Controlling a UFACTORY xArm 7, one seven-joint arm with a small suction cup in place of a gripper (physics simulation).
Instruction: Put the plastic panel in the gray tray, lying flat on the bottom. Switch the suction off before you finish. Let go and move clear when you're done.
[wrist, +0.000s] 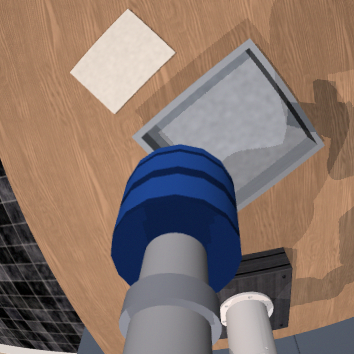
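Pixels of known places: hand, its tool point: (179, 196); arm's base, origin of its link: (245, 309).
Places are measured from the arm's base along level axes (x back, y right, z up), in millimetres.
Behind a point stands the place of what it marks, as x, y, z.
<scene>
The plastic panel, a cream-coloured rectangle (122, 61) {-511, -246, -70}, lies flat on the wooden table, apart from the tray and to its upper left in the wrist view. The gray tray (187, 91) {-462, -137, -25} has a light gray bottom that shows bare where it is in view; its lower-left part is hidden behind the blue suction cup. My gripper (180, 150) is open, with no panel on it. It is above the tray's lower-left side in the view, away from the panel. The cup's underside is hidden.
The wooden table (65, 165) {-319, -374, -76} has a curved edge at the left, with a dark tiled surface beyond it. A dark base block (281, 280) {-90, 67, 0} and a white round-flanged cylinder (248, 325) {-48, -13, 82} are at the lower right. Shadows fall on the table at the right.
</scene>
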